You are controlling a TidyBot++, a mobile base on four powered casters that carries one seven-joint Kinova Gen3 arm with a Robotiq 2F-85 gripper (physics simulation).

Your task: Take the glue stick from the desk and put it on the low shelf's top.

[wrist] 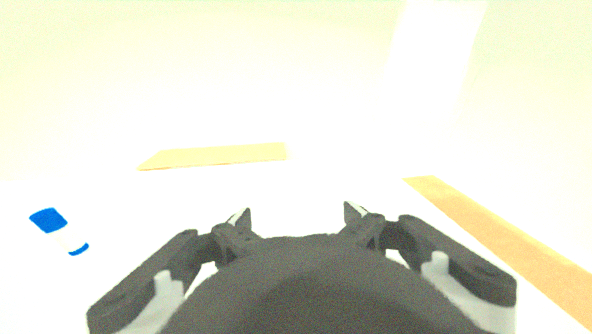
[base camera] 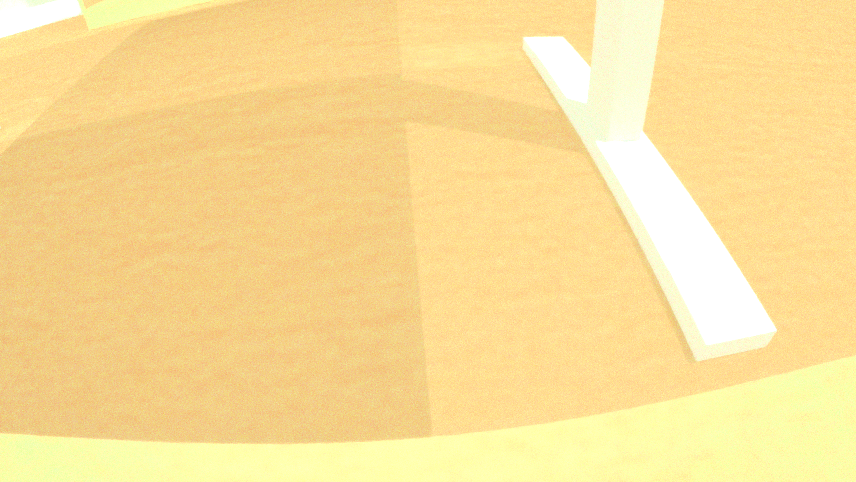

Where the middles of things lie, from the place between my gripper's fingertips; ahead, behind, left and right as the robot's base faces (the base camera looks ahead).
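Scene:
There is the glue stick (wrist: 50,221), which I see 130 mm ahead of my hand, 430 mm to the left of it and 140 mm below it.

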